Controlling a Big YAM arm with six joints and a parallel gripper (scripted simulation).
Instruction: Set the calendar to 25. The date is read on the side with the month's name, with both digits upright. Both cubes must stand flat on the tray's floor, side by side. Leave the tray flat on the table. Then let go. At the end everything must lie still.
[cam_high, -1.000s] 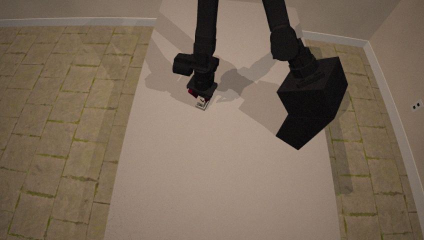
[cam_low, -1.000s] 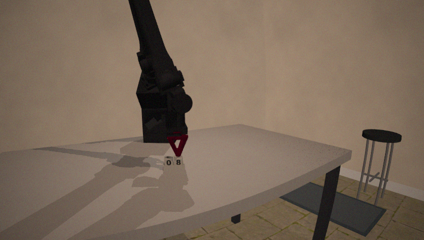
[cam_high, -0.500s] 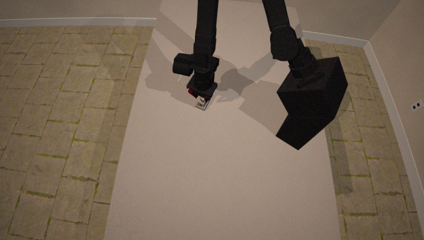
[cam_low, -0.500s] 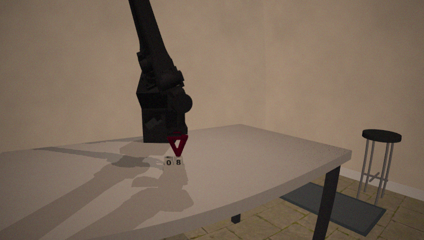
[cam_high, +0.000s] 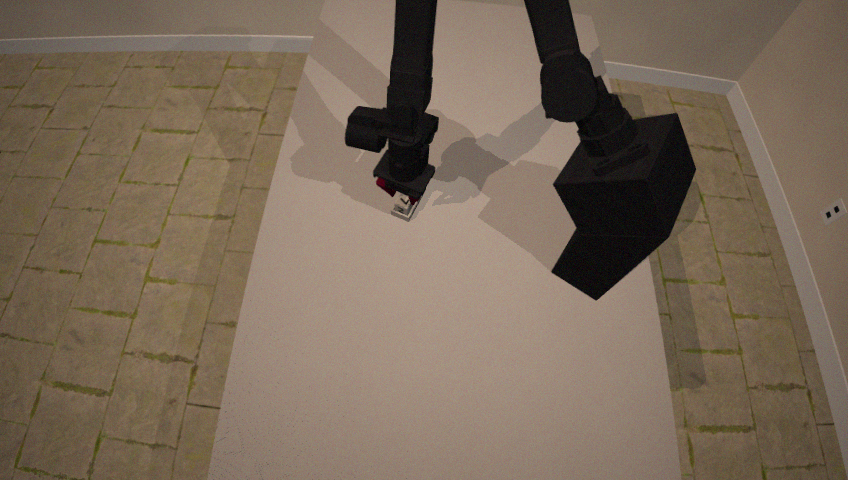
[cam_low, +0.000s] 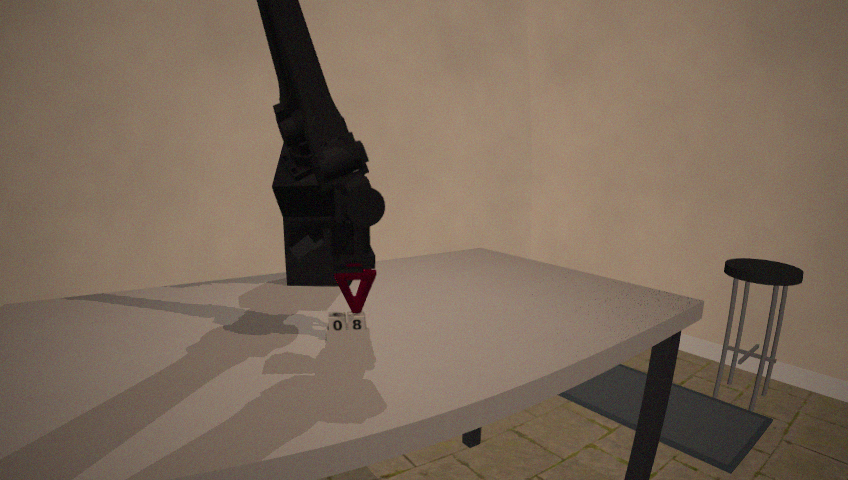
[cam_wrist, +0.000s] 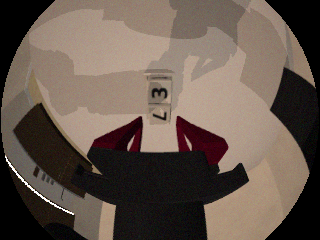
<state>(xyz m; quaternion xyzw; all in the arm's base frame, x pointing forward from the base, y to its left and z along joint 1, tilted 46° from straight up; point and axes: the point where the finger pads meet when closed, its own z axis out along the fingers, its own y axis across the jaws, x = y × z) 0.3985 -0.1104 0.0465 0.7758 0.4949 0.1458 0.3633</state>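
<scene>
The pale tray lies 1 cm behind my hand, 1 cm to the right of it and 5 cm below it.
</scene>
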